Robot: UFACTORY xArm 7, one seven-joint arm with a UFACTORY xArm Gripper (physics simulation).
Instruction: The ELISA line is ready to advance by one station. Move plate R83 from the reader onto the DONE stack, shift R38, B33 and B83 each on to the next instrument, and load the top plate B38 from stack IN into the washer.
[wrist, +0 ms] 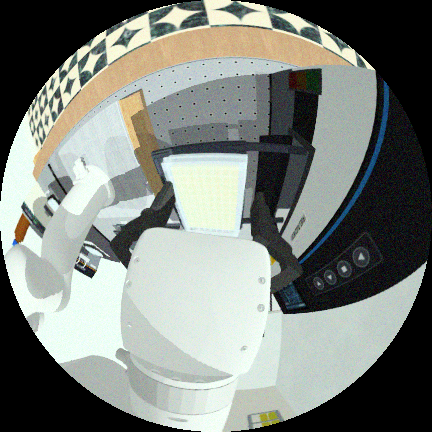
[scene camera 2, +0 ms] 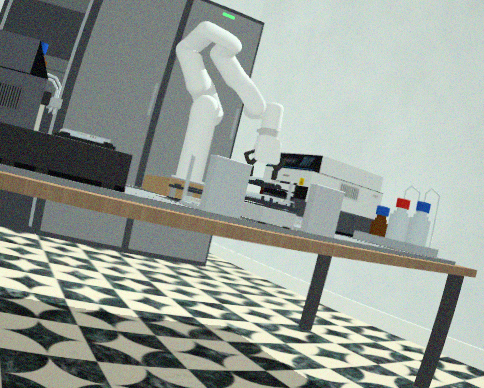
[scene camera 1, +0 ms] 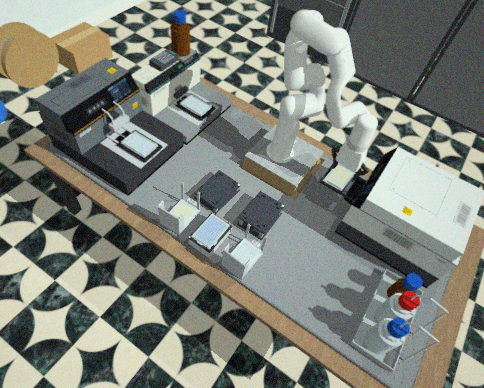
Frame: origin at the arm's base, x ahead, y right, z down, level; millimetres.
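Seen in the pictures: gripper, between the fingertips: (wrist: 212, 194) (scene camera 2: 261, 178) (scene camera 1: 344, 173); arm's base, origin of its link: (wrist: 96, 185) (scene camera 1: 279, 152).
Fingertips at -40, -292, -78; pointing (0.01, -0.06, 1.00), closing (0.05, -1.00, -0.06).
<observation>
Offsets run from my fingertips to a thing's middle, as dx, dy, dz. "spot": to the spot under its first point.
A plate with pale yellow wells @(+20, +7, +7) (scene camera 1: 338, 178) (wrist: 207, 200) lies on the dark carrier extended from the white reader @(-14, -292, +5) (scene camera 1: 425, 192) (wrist: 345, 115). My gripper (scene camera 1: 351, 170) (scene camera 2: 262, 174) (wrist: 212, 194) is open and empty, its fingers on either side of this plate at its near end. A plate @(+479, +722, +36) (scene camera 1: 141, 143) lies on the dark instrument with tubing, and another @(+108, +761, +66) (scene camera 1: 196, 106) on the smaller light instrument. A blue-tinted plate @(+553, +234, +78) (scene camera 1: 211, 231) sits between two walled stacks, which hold a yellowish plate @(+567, +387, +125) (scene camera 1: 181, 210) and a whitish plate @(+531, +84, +112) (scene camera 1: 245, 251). Plate codes are unreadable.
Two dark flat units @(spot: +388, +358, +99) (scene camera 1: 216, 190) @(spot: +357, +142, +80) (scene camera 1: 261, 214) lie behind the stacks. A bottle tray @(+340, -457, +16) (scene camera 1: 367, 320) holds bottles with blue and red caps at the front right. The arm's wooden base block (scene camera 1: 272, 175) (wrist: 132, 117) stands near the reader carrier. An amber bottle @(spot: +51, +917, -176) (scene camera 1: 180, 39) stands at the back.
</observation>
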